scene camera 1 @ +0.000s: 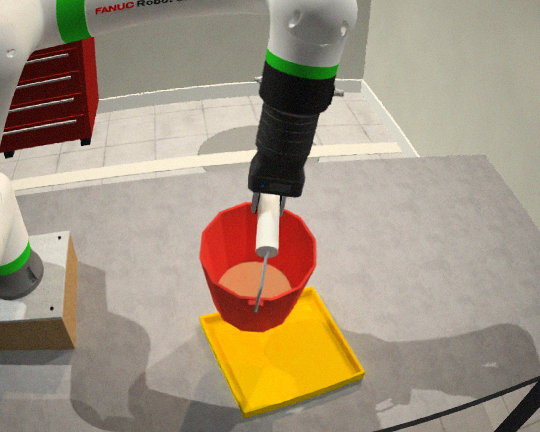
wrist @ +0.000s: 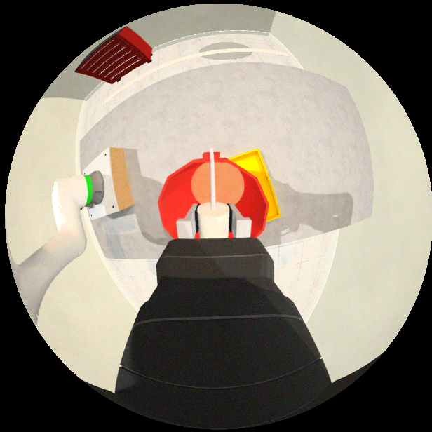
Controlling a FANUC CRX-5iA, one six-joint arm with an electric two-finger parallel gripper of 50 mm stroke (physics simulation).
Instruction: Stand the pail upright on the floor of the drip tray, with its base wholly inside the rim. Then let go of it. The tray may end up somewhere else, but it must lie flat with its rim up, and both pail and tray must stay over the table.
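Frame: origin at the arm's base, x right, y back, z down, level; centimetres.
Seen in the pictures: gripper, fingertip midpoint: [scene camera 1: 266, 210]; arm's base, origin of the base link: [scene camera 1: 16, 275].
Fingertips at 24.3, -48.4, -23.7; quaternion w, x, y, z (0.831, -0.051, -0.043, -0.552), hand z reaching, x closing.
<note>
Offsets run from my fingertips to a thing's top centre, as dx, dy, dz. "*": to the spot under its first point. Level surfaces: height alone.
The red pail @[* +9.5, +0.9, +10.6] [scene camera 1: 282, 302] [wrist: 172, 205] hangs roughly upright by its white handle grip @[+3.7, +1.4, -4.1] [scene camera 1: 267, 232] [wrist: 213, 214], which my gripper [scene camera 1: 269, 202] [wrist: 212, 212] is shut on. The thin wire bail @[* +10.7, +5.1, +3.7] [scene camera 1: 261, 285] [wrist: 212, 175] runs from the grip to the pail's rim. The yellow drip tray @[+4.8, -2.3, +31.2] [scene camera 1: 320, 350] [wrist: 252, 167] lies flat on the table, rim up. In the scene view the pail's lower part overlaps the tray's far rim and far floor, hiding part of that rim. The gap between the pail's base and the tray is hard to judge. In the wrist view the pail hides much of the tray.
The robot's base stands on a wood-sided block [scene camera 1: 70, 290] [wrist: 121, 177] at the left of the grey table @[dz +33.8] [scene camera 1: 400, 225] [wrist: 300, 115]. A red drawer cabinet [scene camera 1: 89, 95] [wrist: 117, 55] stands on the floor beyond the table's far edge. A dark rail [scene camera 1: 460, 404] shows at the lower right.
</note>
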